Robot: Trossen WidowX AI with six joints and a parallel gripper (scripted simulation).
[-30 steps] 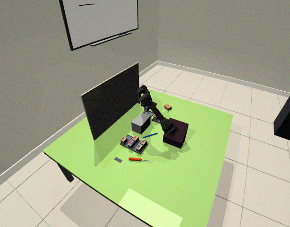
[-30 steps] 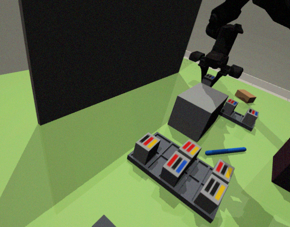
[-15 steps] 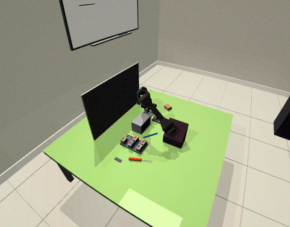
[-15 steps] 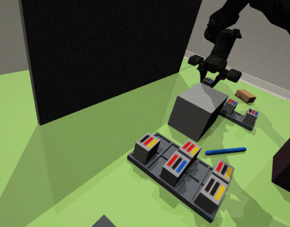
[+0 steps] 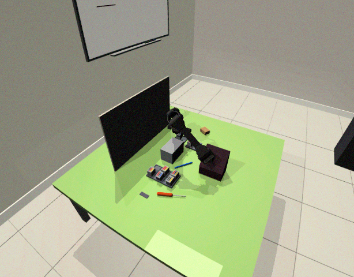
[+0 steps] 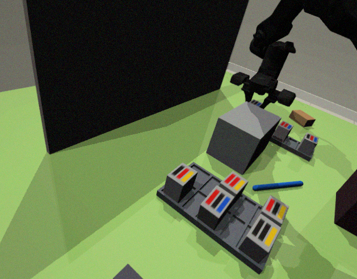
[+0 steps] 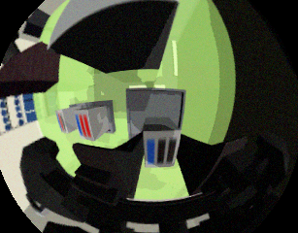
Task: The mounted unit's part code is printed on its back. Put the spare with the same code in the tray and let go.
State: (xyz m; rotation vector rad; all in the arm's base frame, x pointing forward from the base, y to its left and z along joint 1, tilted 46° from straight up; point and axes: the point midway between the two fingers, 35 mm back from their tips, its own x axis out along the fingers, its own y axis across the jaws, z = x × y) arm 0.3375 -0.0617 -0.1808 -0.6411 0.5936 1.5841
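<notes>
The dark tray is 30 mm below my gripper tip. Also, from my gripper tip: brown block (220 mm to the right, 130 mm behind, 20 mm below); blue pen (220 mm to the left, 180 mm behind, 30 mm below).
</notes>
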